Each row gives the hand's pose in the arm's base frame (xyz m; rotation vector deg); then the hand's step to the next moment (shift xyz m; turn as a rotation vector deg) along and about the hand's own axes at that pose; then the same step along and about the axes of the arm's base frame.
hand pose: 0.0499 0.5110 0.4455 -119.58 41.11 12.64
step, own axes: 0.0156 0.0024 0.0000 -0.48 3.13 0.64
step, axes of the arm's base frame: 0.0114 -0.0074 -0.0080 -2.10 -0.65 -2.37
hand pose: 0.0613 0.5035 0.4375 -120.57 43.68 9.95
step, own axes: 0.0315 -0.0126 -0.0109 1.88 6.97 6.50
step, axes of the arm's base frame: 0.0310 -0.0173 0.0033 -1.56 1.13 -9.52
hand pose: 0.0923 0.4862 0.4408 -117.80 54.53 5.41
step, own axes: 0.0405 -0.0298 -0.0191 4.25 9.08 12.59
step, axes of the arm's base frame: 0.0433 -0.0273 0.0165 0.32 3.40 -15.73
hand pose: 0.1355 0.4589 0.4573 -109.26 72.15 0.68
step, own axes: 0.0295 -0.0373 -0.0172 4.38 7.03 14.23
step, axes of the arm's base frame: 0.0362 -0.0276 0.0221 2.62 4.65 -15.58
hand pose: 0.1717 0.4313 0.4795 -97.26 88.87 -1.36
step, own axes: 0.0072 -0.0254 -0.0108 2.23 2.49 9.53
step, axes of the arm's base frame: 0.0170 -0.0142 0.0179 3.41 3.50 -8.84
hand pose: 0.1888 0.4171 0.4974 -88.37 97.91 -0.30
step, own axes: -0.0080 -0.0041 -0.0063 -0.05 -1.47 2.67
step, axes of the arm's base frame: -0.0008 0.0025 0.0107 2.70 1.00 -1.02
